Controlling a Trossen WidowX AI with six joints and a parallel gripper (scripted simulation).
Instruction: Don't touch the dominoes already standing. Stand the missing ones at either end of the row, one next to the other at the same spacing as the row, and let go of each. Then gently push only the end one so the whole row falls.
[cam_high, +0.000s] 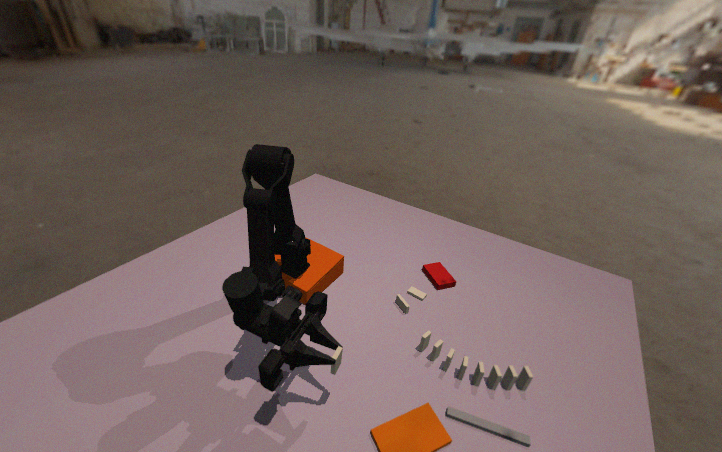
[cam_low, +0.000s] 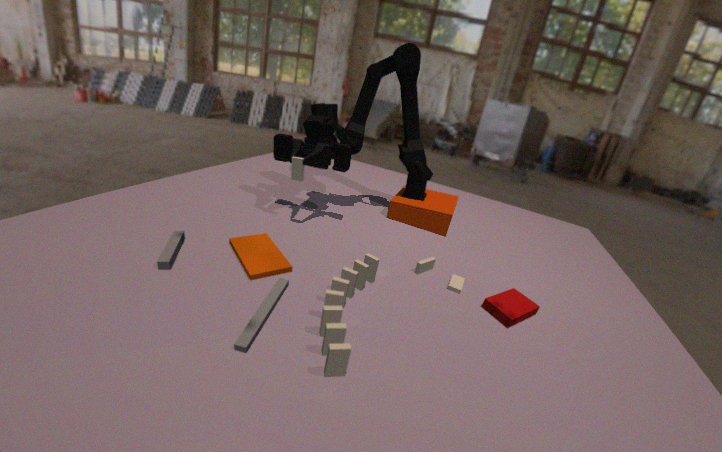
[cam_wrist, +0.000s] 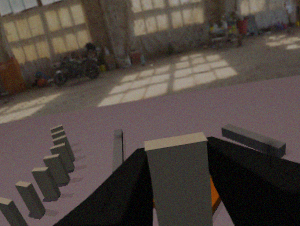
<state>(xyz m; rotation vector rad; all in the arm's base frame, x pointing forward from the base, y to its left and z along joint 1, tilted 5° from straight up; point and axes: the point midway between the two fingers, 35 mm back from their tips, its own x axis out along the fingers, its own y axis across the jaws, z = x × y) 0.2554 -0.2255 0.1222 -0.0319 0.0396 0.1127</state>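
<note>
Right now the orange flat plate is 150 mm below my gripper tip, 150 mm ahead of it and 20 mm to the left of it. The rest, counted from my gripper tip: short grey bar 230 mm ahead, 140 mm below, 110 mm to the right; then red block 490 mm to the left, 140 mm below, 50 mm ahead.
</note>
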